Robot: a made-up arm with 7 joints.
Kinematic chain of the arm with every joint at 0, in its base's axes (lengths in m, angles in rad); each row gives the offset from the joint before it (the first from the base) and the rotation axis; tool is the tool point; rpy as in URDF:
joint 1: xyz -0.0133 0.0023 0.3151 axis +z
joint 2: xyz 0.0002 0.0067 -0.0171 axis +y
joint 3: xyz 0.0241 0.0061 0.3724 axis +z
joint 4: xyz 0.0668 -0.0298 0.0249 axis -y
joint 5: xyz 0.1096 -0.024 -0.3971 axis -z
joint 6: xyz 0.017 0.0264 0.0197 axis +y
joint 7: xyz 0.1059 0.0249 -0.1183 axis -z
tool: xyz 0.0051 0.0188 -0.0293 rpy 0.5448 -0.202 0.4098
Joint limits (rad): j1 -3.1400..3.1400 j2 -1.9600..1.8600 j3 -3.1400..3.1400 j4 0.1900..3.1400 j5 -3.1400..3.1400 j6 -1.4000..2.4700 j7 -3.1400..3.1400
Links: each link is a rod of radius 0.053 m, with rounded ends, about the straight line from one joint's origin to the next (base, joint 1, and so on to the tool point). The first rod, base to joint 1, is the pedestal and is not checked.
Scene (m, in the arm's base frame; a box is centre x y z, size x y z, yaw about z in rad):
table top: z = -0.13
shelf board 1: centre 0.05 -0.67 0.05 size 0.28 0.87 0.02 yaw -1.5
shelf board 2: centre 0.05 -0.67 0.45 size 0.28 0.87 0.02 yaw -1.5
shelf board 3: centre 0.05 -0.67 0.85 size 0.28 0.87 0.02 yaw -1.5
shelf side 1: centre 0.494 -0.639 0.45 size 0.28 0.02 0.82 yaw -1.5
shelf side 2: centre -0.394 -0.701 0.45 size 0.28 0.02 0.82 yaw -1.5
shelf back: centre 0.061 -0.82 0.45 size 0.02 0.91 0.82 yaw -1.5
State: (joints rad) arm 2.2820 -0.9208 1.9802 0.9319 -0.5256 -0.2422 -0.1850
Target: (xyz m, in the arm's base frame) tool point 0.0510 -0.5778 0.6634
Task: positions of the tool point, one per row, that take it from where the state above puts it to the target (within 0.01 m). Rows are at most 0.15 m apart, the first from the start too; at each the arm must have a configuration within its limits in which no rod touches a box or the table.
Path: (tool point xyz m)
1: -0.0638 -0.5797 0.2532
2: 0.0194 -0.5103 0.2865
3: 0.0844 -0.4237 0.3306
4: 0.1194 -0.3242 0.3795
5: 0.1126 -0.3592 0.4644
6: 0.0848 -0.3748 0.5616
7: 0.0360 -0.3665 0.6634
8: 0.0424 -0.4793 0.6655
9: 0.0510 -0.5778 0.6634

